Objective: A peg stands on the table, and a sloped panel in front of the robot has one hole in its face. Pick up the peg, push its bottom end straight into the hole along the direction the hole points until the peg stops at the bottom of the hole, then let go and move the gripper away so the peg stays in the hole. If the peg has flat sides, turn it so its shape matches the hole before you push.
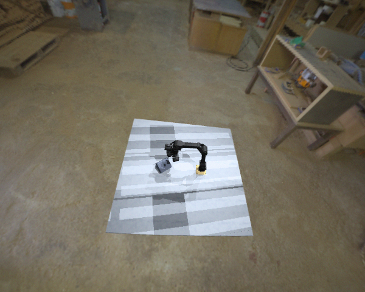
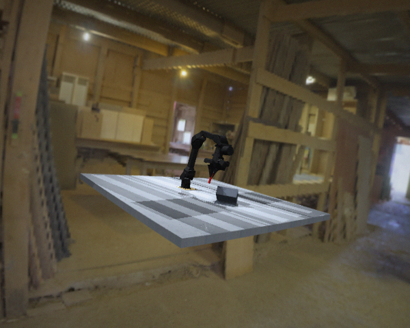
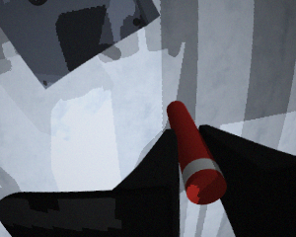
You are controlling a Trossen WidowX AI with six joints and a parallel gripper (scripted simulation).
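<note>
Right now the sloped panel is 10 cm ahead of my gripper tip, 7 cm to the left of it and 9 cm below it. Round my gripper tip: red peg (2 cm above).
</note>
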